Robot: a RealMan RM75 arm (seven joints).
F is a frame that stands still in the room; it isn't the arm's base.
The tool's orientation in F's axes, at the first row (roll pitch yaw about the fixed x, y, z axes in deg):
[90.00, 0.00, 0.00]
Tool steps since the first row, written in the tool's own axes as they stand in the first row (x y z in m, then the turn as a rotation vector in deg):
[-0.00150, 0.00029, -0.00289, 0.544, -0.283, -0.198]
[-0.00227, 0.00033, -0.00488, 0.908, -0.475, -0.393]
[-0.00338, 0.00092, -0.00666, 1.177, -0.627, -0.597]
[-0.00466, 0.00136, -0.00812, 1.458, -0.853, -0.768]
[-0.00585, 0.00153, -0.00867, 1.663, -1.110, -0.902]
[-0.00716, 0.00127, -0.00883, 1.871, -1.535, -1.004]
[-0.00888, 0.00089, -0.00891, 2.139, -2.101, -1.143]
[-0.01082, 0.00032, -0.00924, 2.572, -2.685, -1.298]
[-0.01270, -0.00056, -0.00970, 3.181, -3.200, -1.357]
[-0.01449, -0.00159, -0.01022, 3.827, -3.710, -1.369]
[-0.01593, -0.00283, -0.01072, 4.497, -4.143, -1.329]
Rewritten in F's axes. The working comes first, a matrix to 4 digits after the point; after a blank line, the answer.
The tool's axes in the first row as the columns of a matrix, in F's axes (used below as rounded here):
[1.0000, 0.0000, 0.0000]
[0.0000, 0.0000, -1.0000]
[0.0000, 1.0000, 0.0000]

[-0.00150, 0.00289, 0.00029, 0.544, 0.198, -0.283]
[-0.00227, 0.00488, 0.00033, 0.908, 0.393, -0.475]
[-0.00338, 0.00666, 0.00092, 1.177, 0.597, -0.627]
[-0.00466, 0.00812, 0.00136, 1.458, 0.768, -0.853]
[-0.00585, 0.00867, 0.00153, 1.663, 0.902, -1.110]
[-0.00716, 0.00883, 0.00127, 1.871, 1.004, -1.535]
[-0.00888, 0.00891, 0.00089, 2.139, 1.143, -2.101]
[-0.01082, 0.00924, 0.00032, 2.572, 1.298, -2.685]
[-0.01270, 0.00970, -0.00056, 3.181, 1.357, -3.200]
[-0.01449, 0.01022, -0.00159, 3.827, 1.369, -3.710]
[-0.01593, 0.01072, -0.00283, 4.497, 1.329, -4.143]

